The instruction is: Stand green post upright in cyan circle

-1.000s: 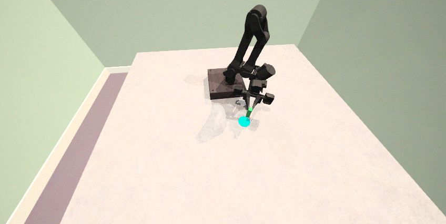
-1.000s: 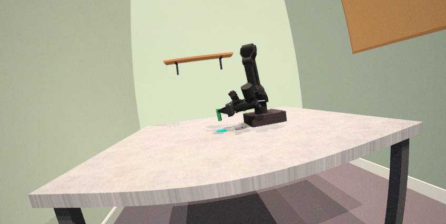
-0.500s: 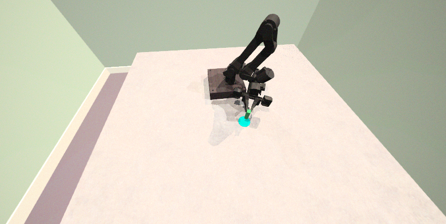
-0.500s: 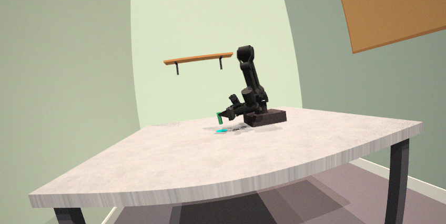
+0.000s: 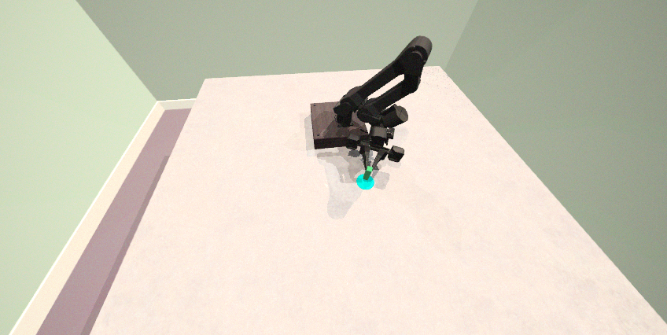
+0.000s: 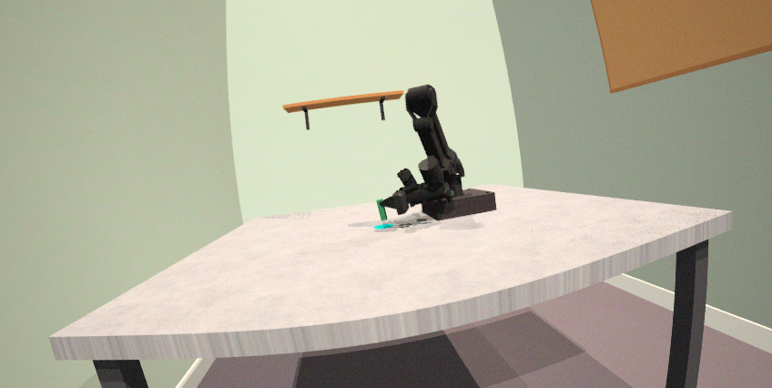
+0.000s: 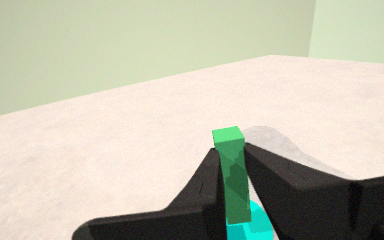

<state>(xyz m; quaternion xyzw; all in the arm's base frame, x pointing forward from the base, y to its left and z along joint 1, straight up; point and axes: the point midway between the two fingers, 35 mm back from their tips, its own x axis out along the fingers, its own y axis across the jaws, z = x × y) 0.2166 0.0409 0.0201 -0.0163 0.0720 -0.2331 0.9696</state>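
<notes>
Right now the cyan circle is 70 mm below my gripper tip. The rest, counted from my gripper tip: green post (20 mm below).
</notes>
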